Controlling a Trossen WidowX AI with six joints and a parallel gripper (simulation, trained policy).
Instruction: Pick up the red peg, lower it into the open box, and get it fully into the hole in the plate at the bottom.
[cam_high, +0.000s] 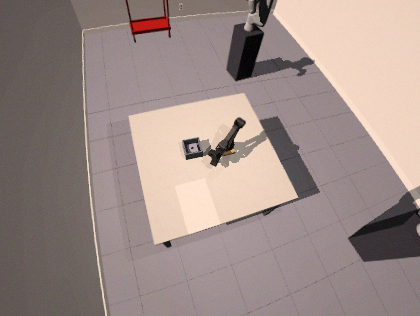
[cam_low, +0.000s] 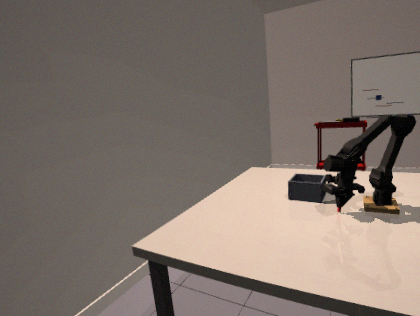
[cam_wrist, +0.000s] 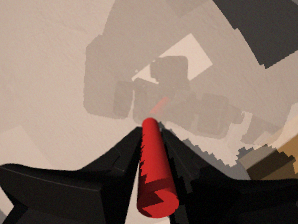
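My gripper tip is now 200 mm to the left of the grey plate, 130 mm short of it and 20 mm below it. From my gripper tip the other things lie so: red peg: 20 mm above; dark box: 200 mm to the right, 130 mm ahead.
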